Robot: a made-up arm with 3 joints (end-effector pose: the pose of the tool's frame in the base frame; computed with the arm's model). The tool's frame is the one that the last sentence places.
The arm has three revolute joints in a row. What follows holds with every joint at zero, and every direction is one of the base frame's.
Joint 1 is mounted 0.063 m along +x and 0.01 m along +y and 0.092 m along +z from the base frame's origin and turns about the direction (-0.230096, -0.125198, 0.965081).
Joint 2 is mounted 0.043 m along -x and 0.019 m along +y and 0.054 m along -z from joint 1 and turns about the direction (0.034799, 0.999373, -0.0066).
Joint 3 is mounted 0.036 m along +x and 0.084 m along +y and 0.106 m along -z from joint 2 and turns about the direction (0.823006, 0.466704, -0.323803).
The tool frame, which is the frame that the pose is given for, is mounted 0.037 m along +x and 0.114 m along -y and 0.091 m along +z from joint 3; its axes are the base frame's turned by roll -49.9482, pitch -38.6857 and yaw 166.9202 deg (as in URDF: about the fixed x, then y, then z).
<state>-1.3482 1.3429 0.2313</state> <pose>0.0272 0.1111 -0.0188 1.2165 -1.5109 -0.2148</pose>
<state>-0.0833 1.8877 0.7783</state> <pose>-0.1119 -0.0139 0.0221 1.5580 -0.3668 -0.1081</pose>
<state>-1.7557 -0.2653 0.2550</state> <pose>0.0397 0.0090 0.0026 -0.3457 -1.3552 0.5386</pose>
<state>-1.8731 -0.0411 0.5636</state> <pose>0.0387 0.0524 -0.0454 -0.3122 -1.6267 0.0405</pose>
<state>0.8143 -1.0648 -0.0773</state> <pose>0.0620 0.0075 0.0991 0.2174 1.0729 -2.0889</pose>
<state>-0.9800 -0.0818 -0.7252</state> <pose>0.1210 0.0494 0.0911 0.0628 -0.6336 1.8559</pose>
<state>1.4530 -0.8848 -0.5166</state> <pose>0.0126 -0.0105 0.0888 0.2732 0.5880 -1.6707</pose>
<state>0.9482 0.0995 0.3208</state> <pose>0.1246 -0.0081 -0.0113 -1.4479 0.7476 -2.5907</pose>
